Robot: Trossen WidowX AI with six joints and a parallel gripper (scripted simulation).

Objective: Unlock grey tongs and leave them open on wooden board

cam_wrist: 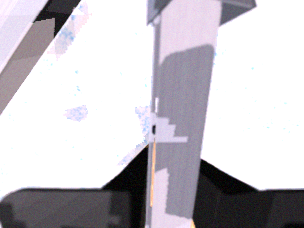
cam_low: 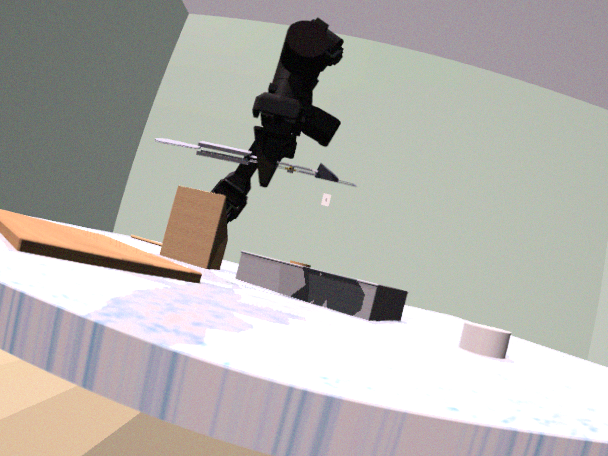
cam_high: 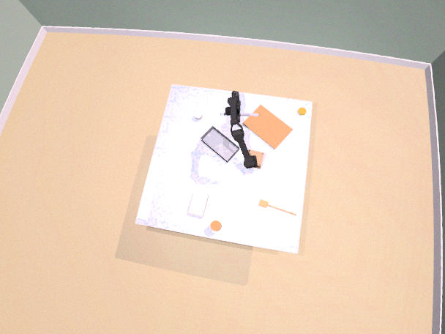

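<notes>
Now: gripper tip 26 cm past the wooden board, 1 cm to the right of it and 15 cm above it. Round my gripper tip: grey roasting tin (13 cm ahead, 20 cm to the left, 13 cm below); then white cylinder (34 cm ahead, 6 cm to the right, 14 cm below); then orange disc (56 cm behind, 15 cm to the right, 15 cm below).
</notes>
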